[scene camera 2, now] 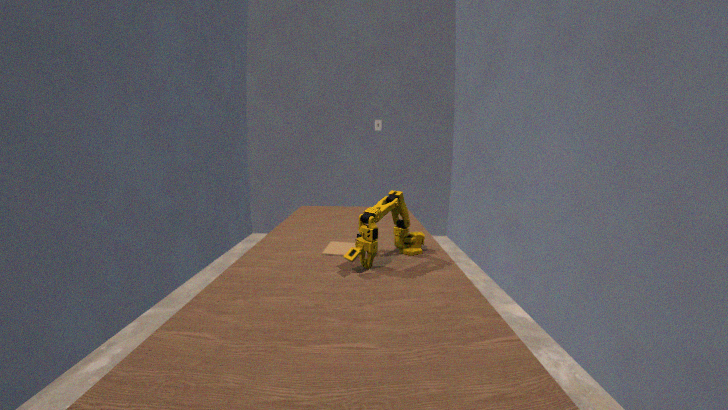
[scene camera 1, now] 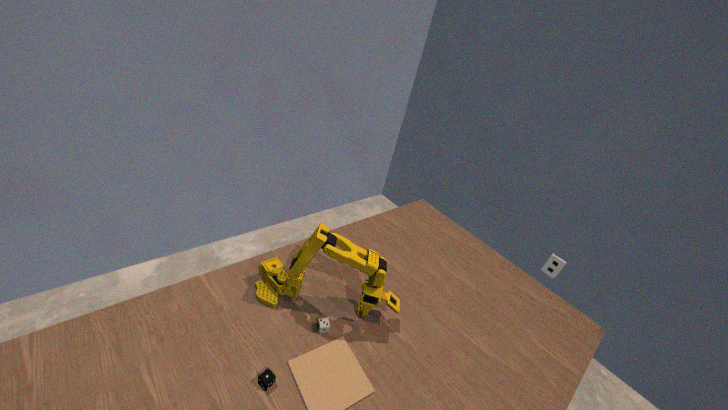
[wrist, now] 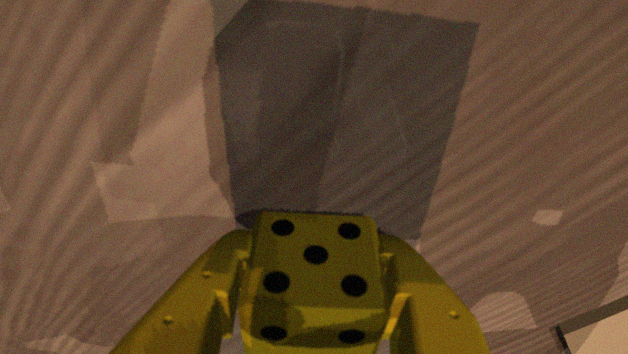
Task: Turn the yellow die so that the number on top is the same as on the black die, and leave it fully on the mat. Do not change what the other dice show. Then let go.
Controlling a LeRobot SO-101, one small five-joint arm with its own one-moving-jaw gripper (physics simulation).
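Places are measured from the arm's base along level axes (x back, y left, z down), in millimetres.
Where they show: hand at its tool point: [scene camera 2: 368, 266] [scene camera 1: 365, 307] [wrist: 253, 252]; arm's base at its link origin: [scene camera 2: 404, 250] [scene camera 1: 280, 296].
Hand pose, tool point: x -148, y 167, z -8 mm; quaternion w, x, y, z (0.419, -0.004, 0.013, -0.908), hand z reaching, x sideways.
Note:
Things, the pixels of their top centre, and the offset from my tool point. "*": a spot on its surface instead. Level surfaces: height alone.
- yellow die at a spot on its surface: [wrist: 330, 267] * dx -14, dy -7, dz -7 mm
- black die at its top centre: [scene camera 1: 267, 376] dx -29, dy -292, dz -17 mm
- tan square mat at its top centre: [scene camera 1: 330, 376] [scene camera 2: 343, 248] dx -94, dy -177, dz +4 mm
- white die at its top centre: [scene camera 1: 324, 322] dx +12, dy -126, dz -17 mm
- table at its surface level: dz +8 mm
The yellow die [wrist: 330, 267] stands on the wooden table, off the mat, with five pips on its upper face and a partly shown face with pips toward the camera. My gripper [scene camera 1: 362, 313] [scene camera 2: 366, 266] [wrist: 314, 274] points down and is shut on this die, its jaws pressing on the left and right sides. In the scene views the die cannot be told apart from the yellow jaws. The black die [scene camera 1: 266, 379] lies left of the mat, with one pip on top. The tan square mat [scene camera 1: 331, 375] [scene camera 2: 336, 248] [wrist: 607, 334] lies flat; no die is on it.
A white die [scene camera 1: 324, 325] stands on the table [scene camera 1: 458, 325] [scene camera 2: 326, 315] between the gripper and the arm's base, just behind the mat. The arm's base [scene camera 1: 267, 294] [scene camera 2: 411, 244] is near the table's wall-side edge. The gripper's shadow falls on the wood around it.

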